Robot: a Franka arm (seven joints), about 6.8 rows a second.
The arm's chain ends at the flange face. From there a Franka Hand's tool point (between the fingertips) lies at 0.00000 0.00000 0.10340 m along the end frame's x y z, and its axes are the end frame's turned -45 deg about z.
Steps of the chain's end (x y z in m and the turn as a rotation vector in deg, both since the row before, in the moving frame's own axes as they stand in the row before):
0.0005 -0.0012 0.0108 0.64 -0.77 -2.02
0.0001 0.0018 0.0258 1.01 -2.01 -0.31
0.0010 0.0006 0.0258 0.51 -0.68 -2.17
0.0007 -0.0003 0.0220 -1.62 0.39 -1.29
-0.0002 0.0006 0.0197 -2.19 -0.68 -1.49
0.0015 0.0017 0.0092 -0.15 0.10 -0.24
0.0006 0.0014 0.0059 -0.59 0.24 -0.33
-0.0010 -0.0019 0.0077 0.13 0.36 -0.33
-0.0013 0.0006 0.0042 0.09 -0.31 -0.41
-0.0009 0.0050 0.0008 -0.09 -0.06 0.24
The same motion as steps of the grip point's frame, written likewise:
0.0010 -0.0023 0.0108 1.00 -0.09 -2.02
-0.0025 -0.0025 0.0257 2.14 -0.71 -0.31
0.0000 -0.0004 0.0258 0.84 -0.12 -2.17
-0.0008 0.0029 0.0220 -1.42 -0.87 -1.29
-0.0042 0.0023 0.0196 -1.07 -2.03 -1.49
-0.0002 0.0026 0.0092 -0.18 -0.04 -0.24
-0.0010 0.0025 0.0059 -0.59 -0.25 -0.33
0.0013 -0.0018 0.0077 -0.16 0.35 -0.33
-0.0016 -0.0010 0.0042 0.28 -0.16 -0.41
-0.0044 0.0029 0.0008 -0.02 -0.11 0.24

